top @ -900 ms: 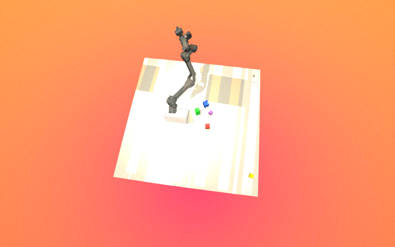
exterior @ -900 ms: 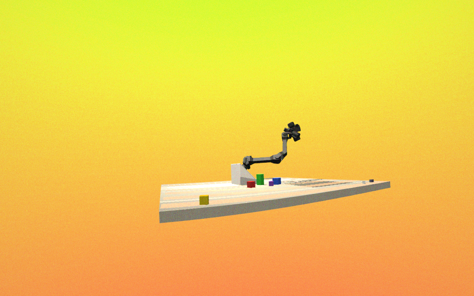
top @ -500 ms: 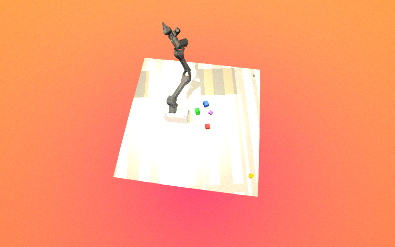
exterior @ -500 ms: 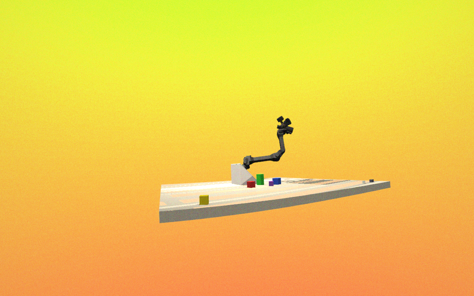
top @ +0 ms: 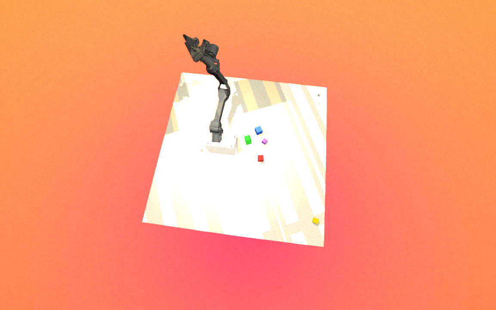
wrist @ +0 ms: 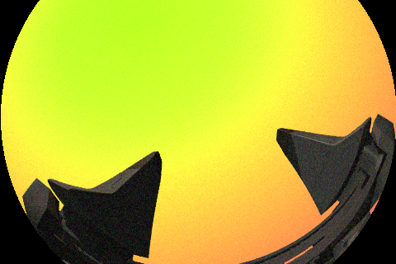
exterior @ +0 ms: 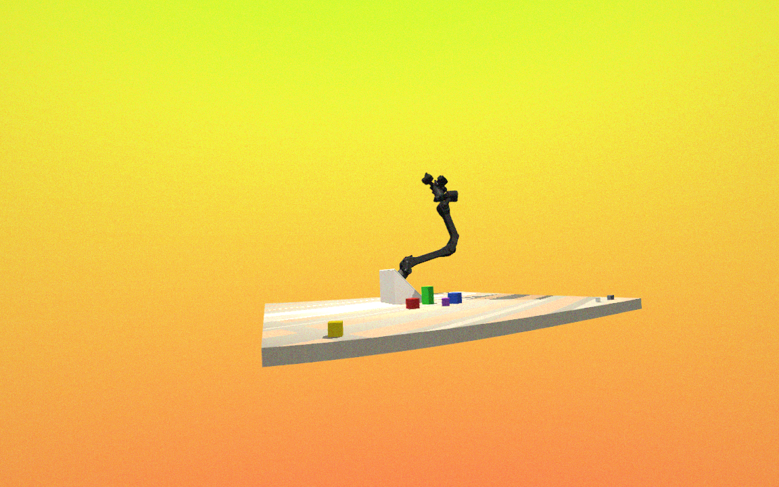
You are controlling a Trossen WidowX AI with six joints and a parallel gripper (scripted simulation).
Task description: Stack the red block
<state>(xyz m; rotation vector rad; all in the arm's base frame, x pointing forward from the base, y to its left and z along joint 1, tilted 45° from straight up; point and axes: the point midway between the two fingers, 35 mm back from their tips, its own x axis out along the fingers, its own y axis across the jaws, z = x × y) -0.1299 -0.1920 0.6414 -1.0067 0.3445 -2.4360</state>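
My gripper tip is 460 mm short of the red block, 410 mm to the left of it and 710 mm above it. Round my gripper tip: blue block: 430 mm ahead, 180 mm to the right, 700 mm below; yellow block: 870 mm ahead, 840 mm to the right, 710 mm below; purple block: 480 mm ahead, 270 mm to the right, 710 mm below.
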